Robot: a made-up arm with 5 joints.
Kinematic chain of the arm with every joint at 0, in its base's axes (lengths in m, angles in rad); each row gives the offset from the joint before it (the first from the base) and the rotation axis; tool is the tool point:
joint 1: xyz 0 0 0.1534 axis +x
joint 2: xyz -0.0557 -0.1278 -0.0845 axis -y
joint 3: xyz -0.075 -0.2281 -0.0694 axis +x
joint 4: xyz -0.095 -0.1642 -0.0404 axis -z
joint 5: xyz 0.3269 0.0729 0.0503 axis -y
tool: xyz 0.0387 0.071 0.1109
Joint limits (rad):
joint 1: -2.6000..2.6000
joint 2: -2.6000..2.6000
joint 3: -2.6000..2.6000
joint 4: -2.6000..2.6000
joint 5: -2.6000..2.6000
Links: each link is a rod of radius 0.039 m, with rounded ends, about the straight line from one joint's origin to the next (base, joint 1, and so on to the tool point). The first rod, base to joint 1, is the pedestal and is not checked.
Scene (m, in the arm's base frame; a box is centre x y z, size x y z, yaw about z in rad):
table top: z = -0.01
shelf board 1: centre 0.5 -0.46 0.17 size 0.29 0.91 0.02 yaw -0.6
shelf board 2: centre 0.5 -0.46 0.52 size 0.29 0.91 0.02 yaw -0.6
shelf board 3: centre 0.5 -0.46 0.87 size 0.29 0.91 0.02 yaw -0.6
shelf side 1: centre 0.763 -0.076 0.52 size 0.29 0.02 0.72 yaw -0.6
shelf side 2: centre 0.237 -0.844 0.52 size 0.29 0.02 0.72 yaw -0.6
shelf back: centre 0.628 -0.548 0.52 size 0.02 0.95 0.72 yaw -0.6
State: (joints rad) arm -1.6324 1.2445 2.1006 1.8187 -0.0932
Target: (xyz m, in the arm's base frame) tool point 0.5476 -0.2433 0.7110
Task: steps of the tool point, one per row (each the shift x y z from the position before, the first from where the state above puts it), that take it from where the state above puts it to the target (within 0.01 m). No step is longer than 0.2 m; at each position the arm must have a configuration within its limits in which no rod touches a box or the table.
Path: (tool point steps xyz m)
1: -0.0713 0.0445 -0.0077
2: -0.0768 0.0500 0.0006
3: -0.0759 0.0588 0.0071
4: 0.0538 -0.0076 0.1065
5: 0.0418 0.0322 0.1257
6: 0.0240 0.0778 0.1295
7: 0.0956 -0.0612 -0.0031
8: 0.0690 -0.0513 0.0031

